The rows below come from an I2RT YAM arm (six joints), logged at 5 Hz.
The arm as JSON. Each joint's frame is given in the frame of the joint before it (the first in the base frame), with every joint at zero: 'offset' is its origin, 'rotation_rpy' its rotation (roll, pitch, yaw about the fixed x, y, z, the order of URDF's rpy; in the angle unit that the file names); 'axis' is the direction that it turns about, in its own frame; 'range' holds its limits. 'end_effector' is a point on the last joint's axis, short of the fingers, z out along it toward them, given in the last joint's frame.
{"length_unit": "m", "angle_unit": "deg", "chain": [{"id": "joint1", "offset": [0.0, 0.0, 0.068], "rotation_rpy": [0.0, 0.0, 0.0], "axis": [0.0, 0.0, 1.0], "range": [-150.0, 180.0]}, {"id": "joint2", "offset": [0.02, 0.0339, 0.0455], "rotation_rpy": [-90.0, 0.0, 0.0], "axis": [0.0, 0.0, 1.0], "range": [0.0, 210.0]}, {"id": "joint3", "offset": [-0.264, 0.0, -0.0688], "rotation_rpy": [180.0, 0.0, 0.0], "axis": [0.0, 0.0, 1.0], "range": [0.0, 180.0]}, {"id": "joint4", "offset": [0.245, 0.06, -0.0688], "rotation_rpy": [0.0, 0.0, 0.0], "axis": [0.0, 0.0, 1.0], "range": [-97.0, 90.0]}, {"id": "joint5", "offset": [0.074, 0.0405, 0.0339], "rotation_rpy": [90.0, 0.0, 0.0], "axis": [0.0, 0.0, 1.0], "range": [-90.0, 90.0]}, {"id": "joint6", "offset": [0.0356, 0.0, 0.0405], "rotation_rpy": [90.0, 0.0, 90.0], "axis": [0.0, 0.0, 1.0], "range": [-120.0, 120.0]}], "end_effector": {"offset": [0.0, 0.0, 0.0], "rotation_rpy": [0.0, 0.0, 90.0]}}
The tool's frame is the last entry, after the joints.
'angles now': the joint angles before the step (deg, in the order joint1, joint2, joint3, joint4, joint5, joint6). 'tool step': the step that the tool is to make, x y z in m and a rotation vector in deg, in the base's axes. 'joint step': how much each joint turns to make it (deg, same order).
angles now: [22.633, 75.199, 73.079, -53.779, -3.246, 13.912]
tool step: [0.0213, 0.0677, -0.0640, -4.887, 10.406, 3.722]
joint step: [10.335, 14.239, -0.020, 2.960, 2.666, 6.030]
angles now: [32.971, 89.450, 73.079, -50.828, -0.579, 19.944]
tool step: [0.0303, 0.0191, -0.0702, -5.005, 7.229, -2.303]
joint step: [0.024, 13.417, -0.029, 4.660, 0.983, 2.123]
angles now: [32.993, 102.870, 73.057, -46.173, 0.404, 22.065]
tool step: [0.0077, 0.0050, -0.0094, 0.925, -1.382, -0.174]
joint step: [0.002, 1.919, -0.005, 3.586, 0.023, 0.176]
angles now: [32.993, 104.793, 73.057, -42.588, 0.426, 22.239]
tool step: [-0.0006, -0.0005, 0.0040, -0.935, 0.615, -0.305]
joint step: [0.037, -0.061, 0.996, -2.085, 0.523, 0.213]
